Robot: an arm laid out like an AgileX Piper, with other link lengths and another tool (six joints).
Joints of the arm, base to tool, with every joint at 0 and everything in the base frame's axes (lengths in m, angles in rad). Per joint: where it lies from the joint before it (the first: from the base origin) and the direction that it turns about. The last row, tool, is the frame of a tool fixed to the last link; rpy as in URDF.
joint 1: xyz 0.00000 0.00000 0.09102 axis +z
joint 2: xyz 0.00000 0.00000 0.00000 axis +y
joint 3: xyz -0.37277 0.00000 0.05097 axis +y
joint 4: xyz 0.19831 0.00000 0.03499 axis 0.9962 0 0.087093
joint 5: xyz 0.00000 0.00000 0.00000 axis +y
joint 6: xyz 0.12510 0.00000 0.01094 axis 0.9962 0 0.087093
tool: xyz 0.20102 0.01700 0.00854 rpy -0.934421 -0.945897 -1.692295
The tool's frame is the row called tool.
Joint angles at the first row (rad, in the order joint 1, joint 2, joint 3, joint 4, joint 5, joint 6):
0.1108 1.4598 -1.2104 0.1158 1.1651 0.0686
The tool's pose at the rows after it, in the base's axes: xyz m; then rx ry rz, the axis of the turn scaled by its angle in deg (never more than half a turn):
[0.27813 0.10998 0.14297 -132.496 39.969 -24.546]
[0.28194 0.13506 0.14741 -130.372 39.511 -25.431]
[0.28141 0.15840 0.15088 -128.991 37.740 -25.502]
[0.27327 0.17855 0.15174 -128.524 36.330 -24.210]
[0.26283 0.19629 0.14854 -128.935 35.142 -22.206]
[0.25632 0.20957 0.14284 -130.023 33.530 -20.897]
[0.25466 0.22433 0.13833 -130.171 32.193 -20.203]
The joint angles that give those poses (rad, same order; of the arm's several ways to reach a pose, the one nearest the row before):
0.1992 1.4607 -1.2248 0.1158 1.1461 0.1617
0.2779 1.4606 -1.2268 0.1158 1.1087 0.2418
0.3504 1.4606 -1.2268 0.1158 1.0778 0.2940
0.4176 1.4619 -1.2268 0.1166 1.0693 0.3389
0.4825 1.4727 -1.2268 0.1149 1.0682 0.3801
0.5402 1.4911 -1.2268 0.1011 1.0611 0.4125
0.5865 1.5118 -1.2269 0.0952 1.0377 0.4384

